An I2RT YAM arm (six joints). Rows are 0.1 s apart.
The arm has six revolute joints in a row. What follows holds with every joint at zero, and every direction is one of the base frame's.
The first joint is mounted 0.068 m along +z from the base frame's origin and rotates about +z.
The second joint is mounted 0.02 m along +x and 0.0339 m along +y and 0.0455 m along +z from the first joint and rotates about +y.
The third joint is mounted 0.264 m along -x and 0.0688 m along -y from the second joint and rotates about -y.
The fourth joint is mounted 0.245 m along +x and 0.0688 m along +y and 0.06 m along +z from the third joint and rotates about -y.
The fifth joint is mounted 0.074 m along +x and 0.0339 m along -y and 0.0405 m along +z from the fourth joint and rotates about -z.
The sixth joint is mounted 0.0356 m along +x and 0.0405 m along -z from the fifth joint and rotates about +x.
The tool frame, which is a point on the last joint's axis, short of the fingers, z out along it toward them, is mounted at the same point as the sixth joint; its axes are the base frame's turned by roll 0, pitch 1.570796 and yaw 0 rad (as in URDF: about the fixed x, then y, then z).
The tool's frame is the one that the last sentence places.
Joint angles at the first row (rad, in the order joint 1, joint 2, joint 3, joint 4, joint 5, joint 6):
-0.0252 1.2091 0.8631 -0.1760 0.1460 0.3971
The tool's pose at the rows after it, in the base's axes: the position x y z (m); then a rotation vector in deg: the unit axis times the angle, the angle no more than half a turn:
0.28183, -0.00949, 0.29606, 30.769, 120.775, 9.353
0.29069, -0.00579, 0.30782, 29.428, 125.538, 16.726
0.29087, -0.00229, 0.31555, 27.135, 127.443, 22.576
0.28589, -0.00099, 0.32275, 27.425, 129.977, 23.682
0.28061, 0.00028, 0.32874, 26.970, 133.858, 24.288
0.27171, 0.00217, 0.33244, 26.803, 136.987, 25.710
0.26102, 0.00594, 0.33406, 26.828, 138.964, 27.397
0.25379, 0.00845, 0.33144, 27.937, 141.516, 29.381
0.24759, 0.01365, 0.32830, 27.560, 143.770, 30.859
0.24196, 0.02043, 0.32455, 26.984, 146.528, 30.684
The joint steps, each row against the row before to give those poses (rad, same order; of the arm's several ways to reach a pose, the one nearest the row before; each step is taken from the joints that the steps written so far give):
0.0000 0.0520 0.1304 -0.1578 -0.0787 0.0412
-0.0010 0.0506 0.1045 -0.1171 -0.1187 0.0210
0.0009 0.0073 0.0411 -0.0507 -0.0918 0.0033
0.0016 -0.0040 0.0395 -0.0862 -0.0196 0.0031
0.0015 0.0039 0.0469 -0.1076 -0.0213 -0.0142
0.0028 -0.0130 0.0205 -0.0853 -0.0261 -0.0038
0.0111 -0.0272 -0.0042 -0.0540 -0.0198 0.0096
0.0063 -0.0123 -0.0077 -0.0485 -0.0243 0.0174
0.0188 -0.0121 -0.0125 -0.0328 -0.0156 0.0081
0.0295 -0.0067 -0.0093 -0.0381 0.0081 0.0064

